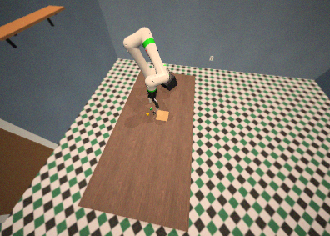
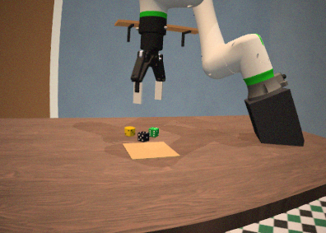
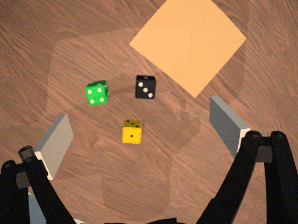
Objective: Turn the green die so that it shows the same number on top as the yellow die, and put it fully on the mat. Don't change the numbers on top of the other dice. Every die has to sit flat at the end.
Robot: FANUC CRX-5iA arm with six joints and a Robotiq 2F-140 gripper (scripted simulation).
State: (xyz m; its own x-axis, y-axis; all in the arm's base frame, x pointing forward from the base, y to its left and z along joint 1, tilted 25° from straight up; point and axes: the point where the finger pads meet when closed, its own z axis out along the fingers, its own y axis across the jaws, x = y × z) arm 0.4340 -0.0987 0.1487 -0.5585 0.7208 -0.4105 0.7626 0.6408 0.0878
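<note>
Now: the green die 50 mm behind my hand, 50 mm to the right of it and 130 mm below it. From my hand the other things lie so: yellow die 30 mm ahead, 80 mm to the right, 130 mm below; then black die 10 mm ahead, 130 mm below; then mat 40 mm ahead, 100 mm to the left, 140 mm below.
</note>
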